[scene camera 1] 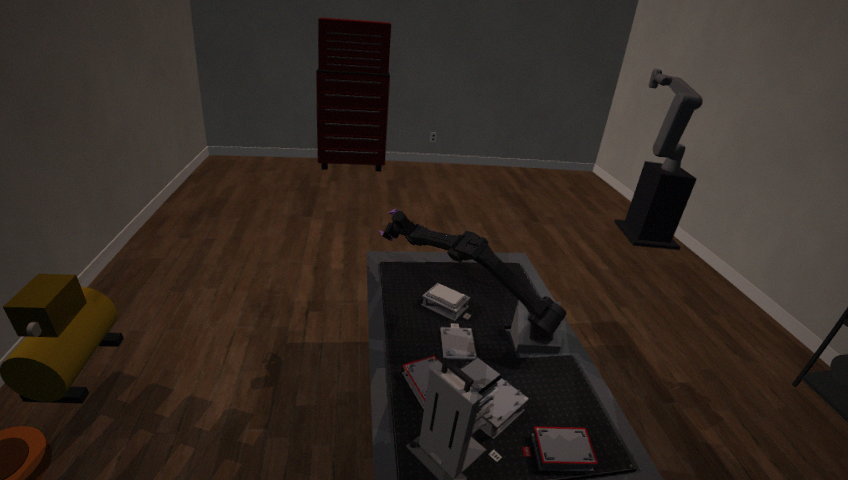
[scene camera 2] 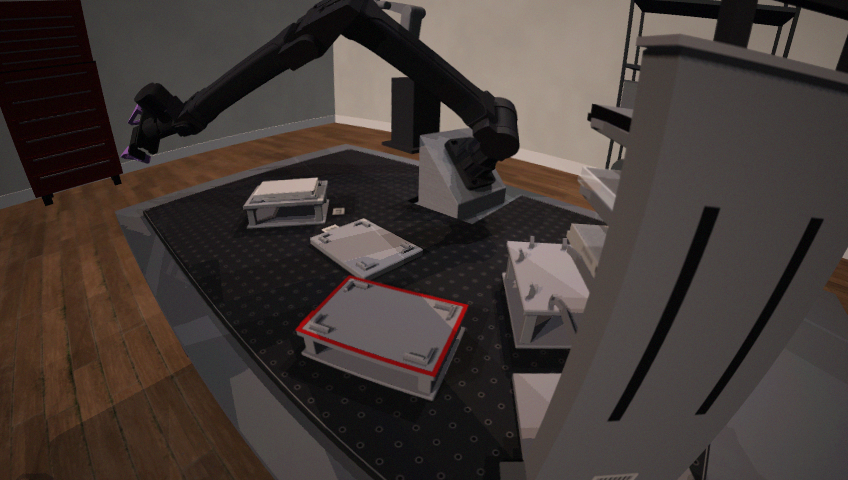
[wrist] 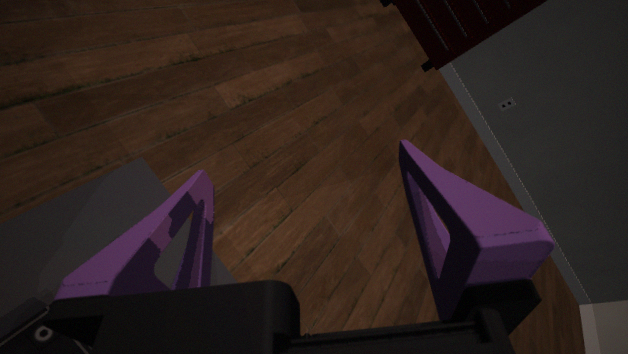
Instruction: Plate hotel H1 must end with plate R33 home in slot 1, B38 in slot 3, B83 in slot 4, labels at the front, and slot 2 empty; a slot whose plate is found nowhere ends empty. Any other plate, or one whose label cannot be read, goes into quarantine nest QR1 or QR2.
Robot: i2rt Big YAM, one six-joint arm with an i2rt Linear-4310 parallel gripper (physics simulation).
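Places are measured from the arm's base along level axes (x back, y down, z right), in centimetres.
Pixels of known places: gripper, fingertip midpoint: (scene camera 1: 384, 222) (scene camera 2: 126, 140) (wrist: 301, 164); arm's base, link origin: (scene camera 1: 541, 324) (scene camera 2: 468, 164).
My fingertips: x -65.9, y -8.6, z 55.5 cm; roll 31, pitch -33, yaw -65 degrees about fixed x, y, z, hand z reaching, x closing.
Ahead of a thing's pixels: the offset from my fingertips to its top centre. "pt": to the spot under its first point.
My gripper (scene camera 1: 385, 221) (scene camera 2: 128, 136) (wrist: 301, 164) is open and empty, high beyond the table's far edge. The grey plate hotel (scene camera 1: 446, 410) (scene camera 2: 666, 285) stands near the front, its slotted wall towards the scene cameras. Several tiers or plates stick out behind this wall; slot numbers and plate labels are not readable. A white plate @(dy +10.4, dx +30.3, dz -38.4 cm) (scene camera 1: 447, 293) (scene camera 2: 286, 187) lies on a raised stand at the far end. Two red-bordered raised nests, one left of the hotel @(dy +12.2, dx +24.0, dz -81.7 cm) (scene camera 2: 380, 324) and one at the front right (scene camera 1: 565, 444), show no plate on top.
A low white nest @(dy +15.0, dx +34.6, dz -61.1 cm) (scene camera 1: 458, 343) (scene camera 2: 364, 246) lies between the far stand and the left red-bordered nest. A raised white stand with pegs @(pt dy +10.8, dx +47.1, dz -91.3 cm) (scene camera 1: 504, 401) (scene camera 2: 544, 273) is close beside the hotel. The arm's grey base (scene camera 1: 535, 340) (scene camera 2: 452, 184) stands at the table's right side.
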